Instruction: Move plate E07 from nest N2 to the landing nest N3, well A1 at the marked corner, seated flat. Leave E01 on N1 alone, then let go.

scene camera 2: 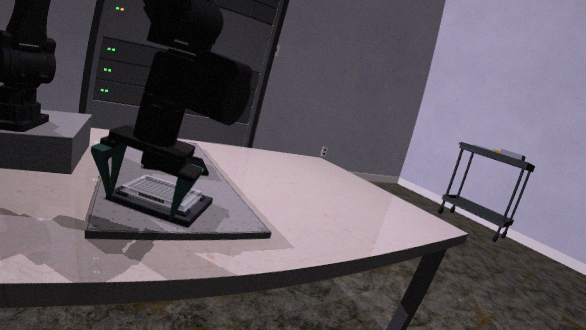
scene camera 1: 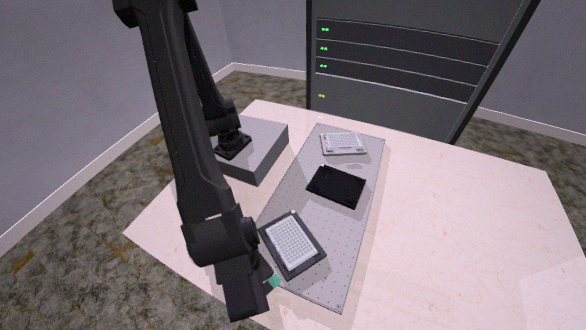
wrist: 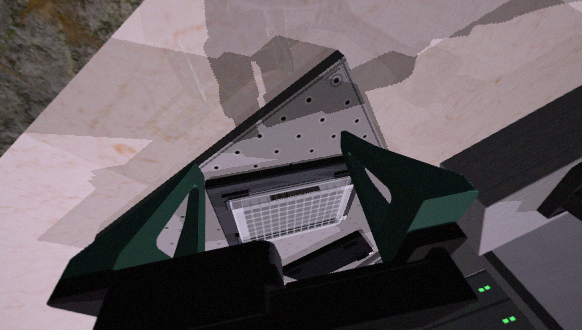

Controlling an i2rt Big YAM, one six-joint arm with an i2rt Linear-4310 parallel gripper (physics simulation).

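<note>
A clear 96-well plate [scene camera 1: 291, 242] [scene camera 2: 160, 192] [wrist: 295, 207] sits on the near dark nest [scene camera 1: 318, 254] [scene camera 2: 201, 212] [wrist: 218, 200]. My gripper [scene camera 2: 141, 207] [wrist: 270, 153] is open and empty, pointing down at this nest, with one finger towards each end of the plate. Whether the fingertips touch anything is unclear. In scene camera 1 most of the gripper is hidden. The middle black nest [scene camera 1: 337, 186] [wrist: 330, 255] has no plate and a small white mark at one corner. Another plate [scene camera 1: 343, 140] sits on a light grey nest [scene camera 1: 345, 153] at the far end. Plate and nest labels are not readable.
The nests stand on a perforated grey board [scene camera 1: 325, 295] [scene camera 2: 240, 222] [wrist: 322, 107] on the table [scene camera 1: 450, 225] [scene camera 2: 325, 215]. The arm's grey base block [scene camera 1: 272, 150] [scene camera 2: 75, 142] is beside the board. A server rack [scene camera 1: 400, 100] stands behind; a cart [scene camera 2: 492, 155] stands off to the right.
</note>
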